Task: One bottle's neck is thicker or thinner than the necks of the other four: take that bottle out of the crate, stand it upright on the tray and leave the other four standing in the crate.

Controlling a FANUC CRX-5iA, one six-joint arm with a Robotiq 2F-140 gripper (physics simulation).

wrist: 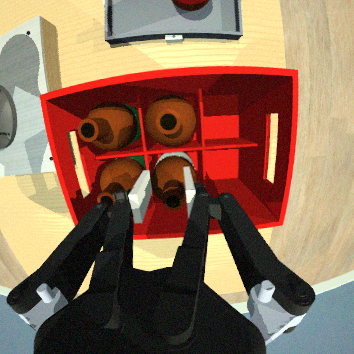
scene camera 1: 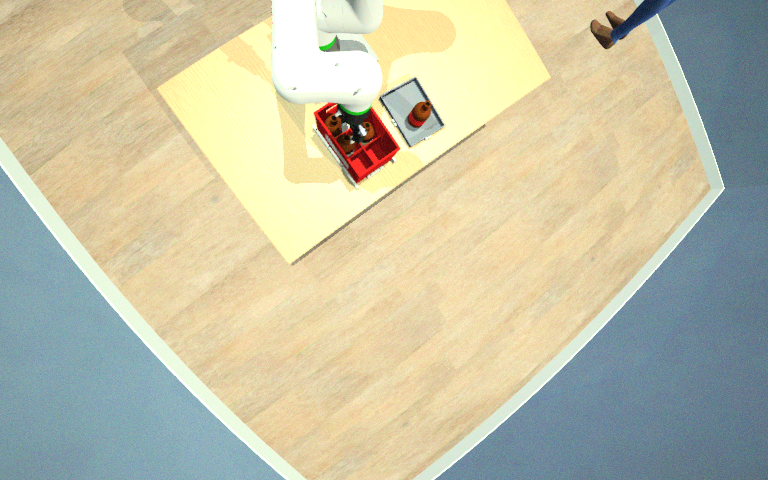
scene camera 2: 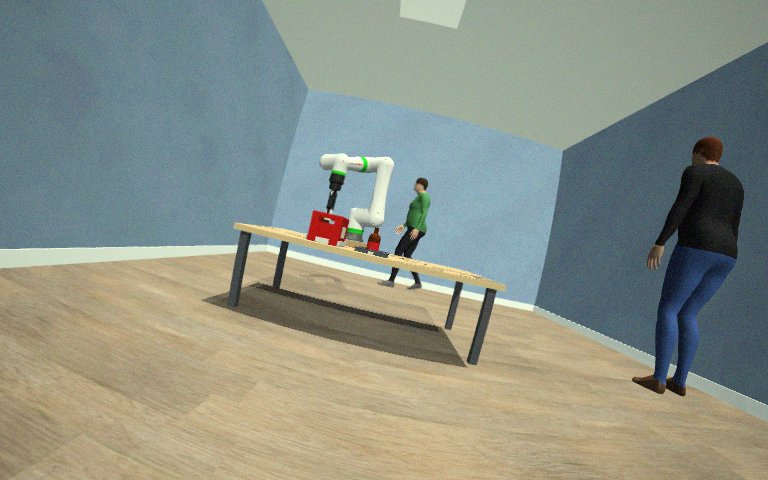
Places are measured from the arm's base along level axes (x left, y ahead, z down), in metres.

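Pixels of known places: gripper, fingertip midpoint: (wrist: 166, 179) (scene camera 1: 349, 135) (scene camera 2: 327, 220); arm's base, link origin: (scene camera 1: 321, 46) (scene camera 2: 353, 241).
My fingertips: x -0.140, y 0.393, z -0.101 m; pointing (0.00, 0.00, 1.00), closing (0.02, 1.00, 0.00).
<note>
For each thing: its top centre in the pictures, then the offset to it from my fingertips. "spot": a spot on its surface instead. Level surfaces: height alone.
- brown bottle with a red label, top centre: (scene camera 1: 427, 103) (scene camera 2: 377, 227) dx +0.321, dy +0.059, dz -0.019 m
- grey tray, surface spot: (wrist: 142, 22) spot: dx +0.267, dy -0.034, dz +0.136 m
- red crate, top centre: (wrist: 172, 165) (scene camera 1: 358, 130) (scene camera 2: 332, 215) dx +0.028, dy +0.010, dz -0.034 m
- second bottle, top centre: (wrist: 167, 121) (scene camera 1: 367, 125) dx +0.071, dy +0.008, dz -0.022 m
- wooden table, surface height: dz +0.141 m
A brown bottle with a red label (scene camera 1: 420, 116) (scene camera 2: 373, 240) (wrist: 190, 4) stands upright on the grey tray (scene camera 1: 396, 100) (wrist: 142, 22). The red crate (scene camera 1: 362, 174) (scene camera 2: 318, 227) (wrist: 170, 71) holds the other bottles. In the wrist view a bottle (wrist: 112, 117) and a second bottle (wrist: 180, 112) stand in the tray-side row; a third (wrist: 120, 172) and a fourth with a pale label (wrist: 169, 172) stand in the row nearer the gripper. The two compartments at the right end are empty. My gripper (scene camera 1: 359, 133) (scene camera 2: 330, 211) (wrist: 166, 179) is partly open and empty, over the fourth bottle's neck. Exact fingertip height is unclear.
The wooden table (scene camera 1: 254, 198) (scene camera 2: 441, 271) carries the crate, the tray and the arm's base plate (wrist: 30, 100). The crate's dividers and high walls surround the bottles. One person in green (scene camera 2: 419, 212) and one in black (scene camera 2: 707, 209) stand away from the table.
</note>
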